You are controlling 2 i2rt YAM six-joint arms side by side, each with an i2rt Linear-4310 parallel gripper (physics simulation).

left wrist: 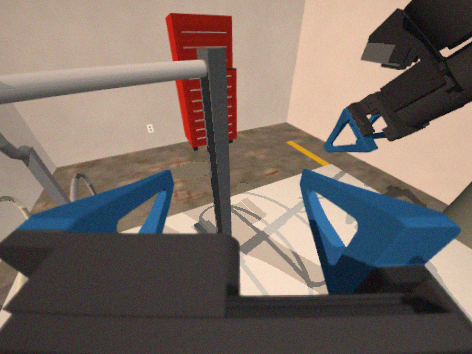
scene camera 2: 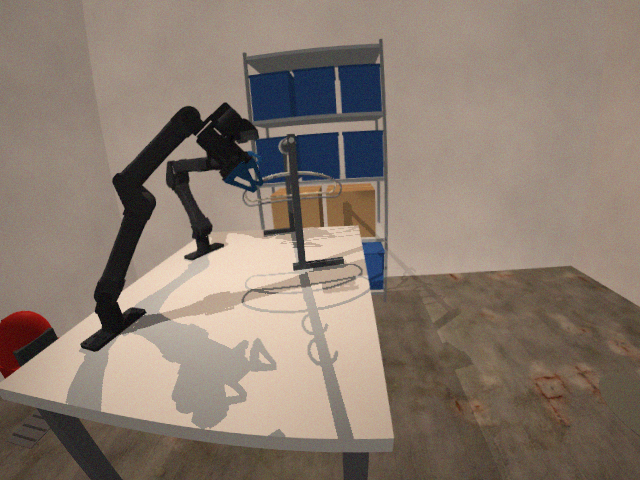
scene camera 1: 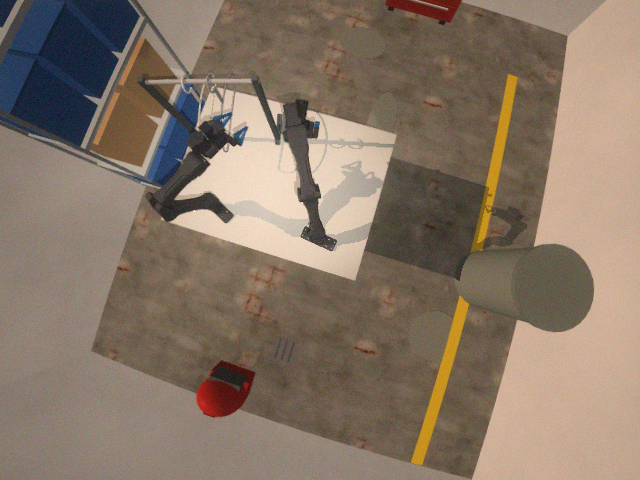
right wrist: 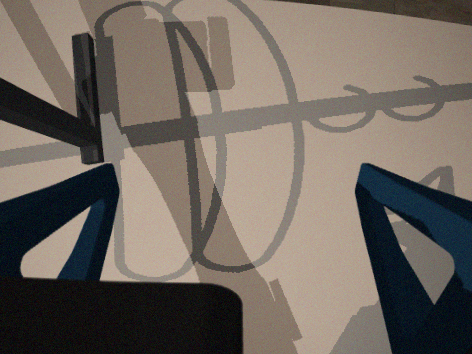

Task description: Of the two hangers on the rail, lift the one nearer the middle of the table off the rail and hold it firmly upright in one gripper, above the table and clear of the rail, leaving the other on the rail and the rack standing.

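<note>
The rack (scene camera 1: 267, 111) (scene camera 2: 297, 217) (left wrist: 218, 150) stands, its rail (scene camera 1: 241, 81) (left wrist: 125, 75) across the top. Two wire hangers hang from it: a cream one by its hook (scene camera 1: 182, 85) and a grey one farther right, nearer the table's middle. Parts of the grey hanger (left wrist: 80, 176) and cream hanger (left wrist: 10, 199) show at the left of the left wrist view. My left gripper (scene camera 1: 238, 120) (left wrist: 236, 176) is open and empty, in front of the rack, right of the hangers. My right gripper (scene camera 2: 257, 186) (right wrist: 237, 177) is open and empty, high above the table beside the rack's near post.
A shelf unit (scene camera 2: 383, 155) with blue and brown boxes stands past the table end. A red cabinet (scene camera 1: 423, 7) (left wrist: 200, 40) stands beyond. Hanger and arm shadows fall on the table (scene camera 1: 341, 263) (scene camera 2: 356, 403). The right arm (scene camera 1: 305, 165) reaches forward, close beside the rack.
</note>
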